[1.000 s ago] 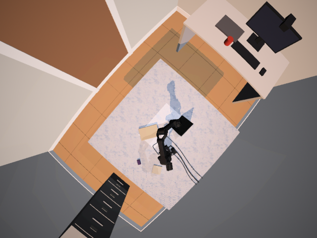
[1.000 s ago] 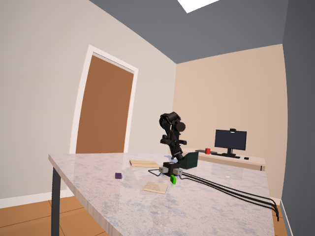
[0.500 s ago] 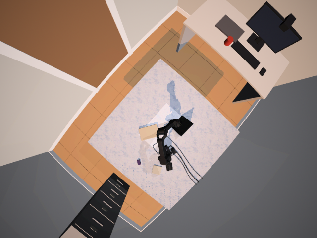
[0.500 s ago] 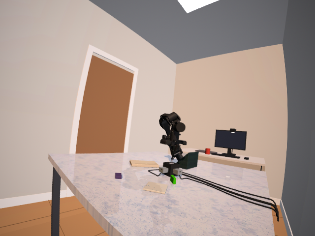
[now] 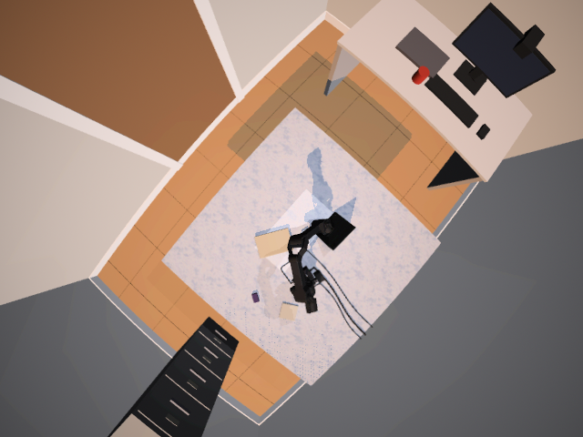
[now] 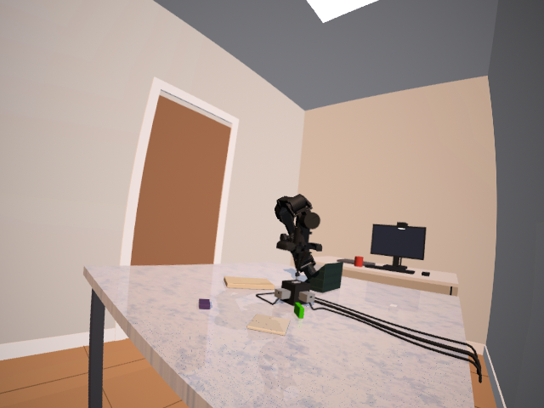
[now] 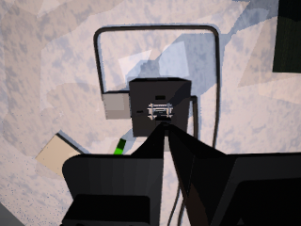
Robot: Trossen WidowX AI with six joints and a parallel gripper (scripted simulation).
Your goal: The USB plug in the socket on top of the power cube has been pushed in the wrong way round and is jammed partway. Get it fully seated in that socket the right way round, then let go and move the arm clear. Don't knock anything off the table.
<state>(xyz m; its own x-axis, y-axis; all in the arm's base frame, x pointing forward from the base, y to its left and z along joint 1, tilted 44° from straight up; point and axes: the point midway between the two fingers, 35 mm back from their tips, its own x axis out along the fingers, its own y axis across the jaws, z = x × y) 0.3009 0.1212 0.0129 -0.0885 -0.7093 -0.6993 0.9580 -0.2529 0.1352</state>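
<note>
My gripper tip is now 2 cm above the dark USB plug. Round my gripper tip: metal-rimmed socket 6 cm below; purple block 31 cm ahead, 13 cm to the right, 12 cm below; green block 11 cm ahead, 9 cm to the left, 11 cm below.
</note>
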